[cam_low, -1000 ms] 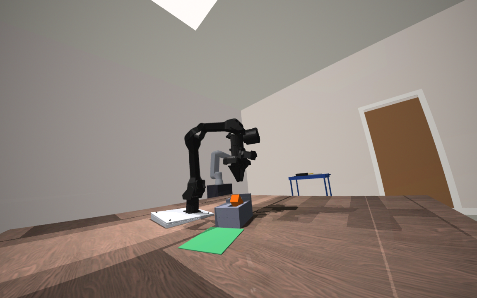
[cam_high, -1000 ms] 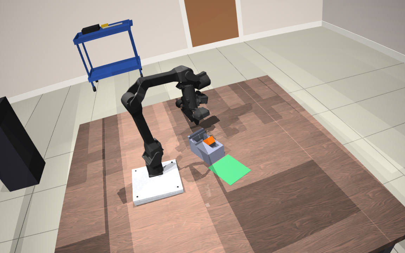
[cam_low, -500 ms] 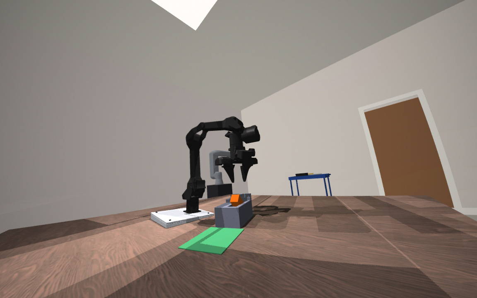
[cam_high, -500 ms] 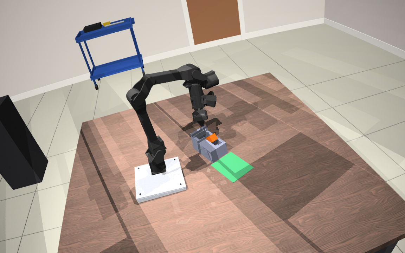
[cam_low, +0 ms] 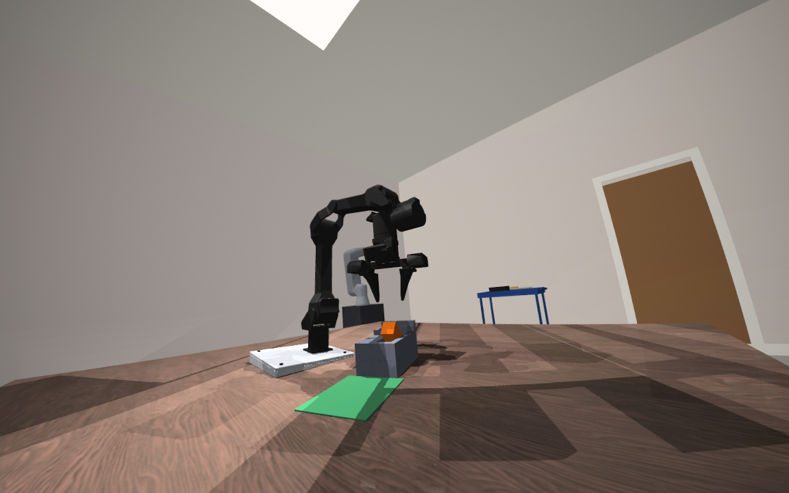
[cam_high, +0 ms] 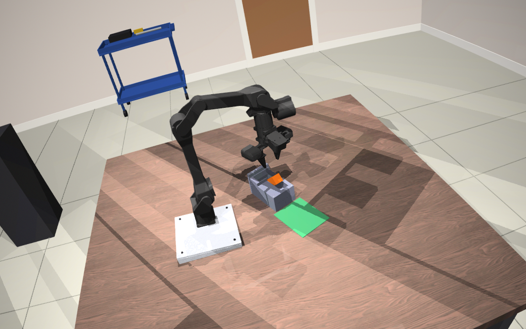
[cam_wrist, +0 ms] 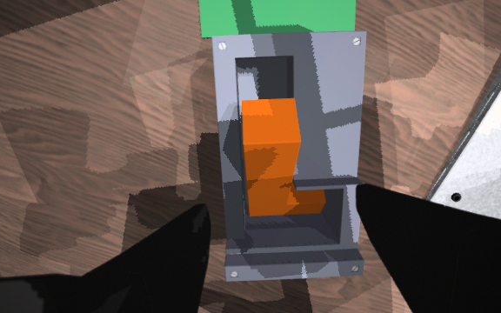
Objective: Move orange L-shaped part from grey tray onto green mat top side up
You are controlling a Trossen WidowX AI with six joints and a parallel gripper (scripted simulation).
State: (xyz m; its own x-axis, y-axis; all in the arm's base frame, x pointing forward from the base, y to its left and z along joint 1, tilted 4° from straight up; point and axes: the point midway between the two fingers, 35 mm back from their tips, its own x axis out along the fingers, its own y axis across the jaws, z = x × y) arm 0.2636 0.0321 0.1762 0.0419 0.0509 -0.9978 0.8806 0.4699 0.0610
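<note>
The orange L-shaped part lies 100 mm below my gripper tip, 30 mm behind it and 20 mm to the left of it. Round my gripper tip: green mat: 160 mm below, 140 mm to the right, 50 mm ahead.
</note>
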